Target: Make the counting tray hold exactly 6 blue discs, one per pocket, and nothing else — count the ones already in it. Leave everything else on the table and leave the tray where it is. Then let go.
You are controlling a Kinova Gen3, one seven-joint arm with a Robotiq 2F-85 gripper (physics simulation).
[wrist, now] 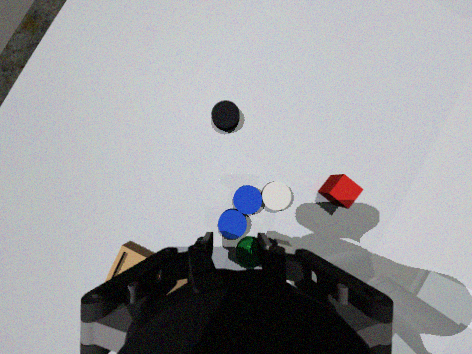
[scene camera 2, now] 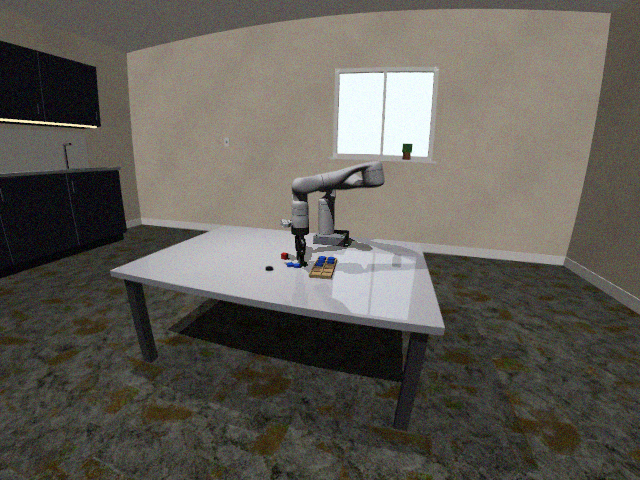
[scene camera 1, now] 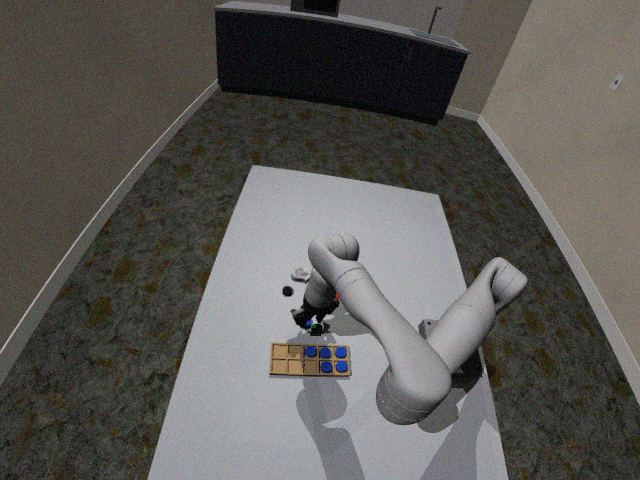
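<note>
The wooden counting tray [scene camera 1: 279, 366] [scene camera 2: 321, 275] [wrist: 132, 256] has two rows of pockets. In scene camera 1, its far row holds three blue discs [scene camera 1: 325, 352] at the right, and its near row holds two blue discs [scene camera 1: 341, 366] at the right; the other pockets look empty. Two loose blue discs, one [wrist: 247, 199] touching a white disc and the other [wrist: 232, 223] nearer my fingers, lie on the table. My gripper [wrist: 235, 241] [scene camera 2: 301, 264] is part open and low over the table beside the tray. A green disc [wrist: 247, 252] shows between its fingertips, close to the right finger, not gripped.
The white disc [wrist: 276, 196] lies beside the farther loose blue disc. A black disc [scene camera 1: 287, 291] [scene camera 2: 269, 268] [wrist: 225, 115] lies farther off. A red cube [scene camera 2: 284, 255] [wrist: 340, 190] lies to the right in the wrist view. The arm hides part of the table in scene camera 1.
</note>
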